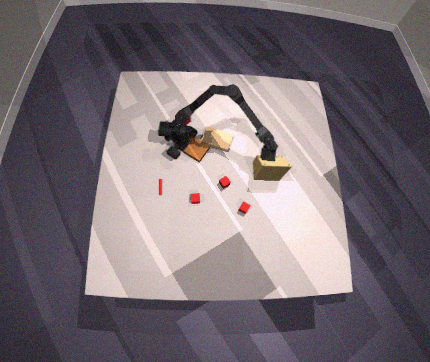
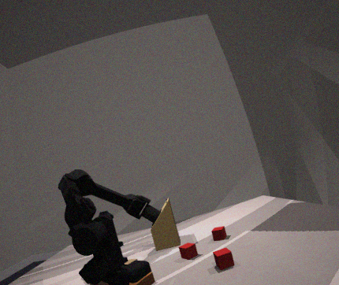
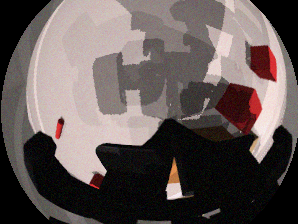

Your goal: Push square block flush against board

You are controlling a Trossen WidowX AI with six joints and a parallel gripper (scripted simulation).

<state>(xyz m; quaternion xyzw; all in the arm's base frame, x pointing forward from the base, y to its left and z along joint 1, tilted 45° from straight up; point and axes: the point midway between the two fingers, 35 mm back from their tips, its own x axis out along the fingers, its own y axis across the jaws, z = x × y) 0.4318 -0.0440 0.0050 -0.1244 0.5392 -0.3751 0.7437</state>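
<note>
The square block lies 70 mm behind my gripper tip, 10 mm to the right of it and 10 mm above it. The rest, counted from my gripper tip: thin red stick (220 mm to the left, 70 mm ahead); then pale tan board (170 mm behind, 90 mm to the right, 10 mm above).
</note>
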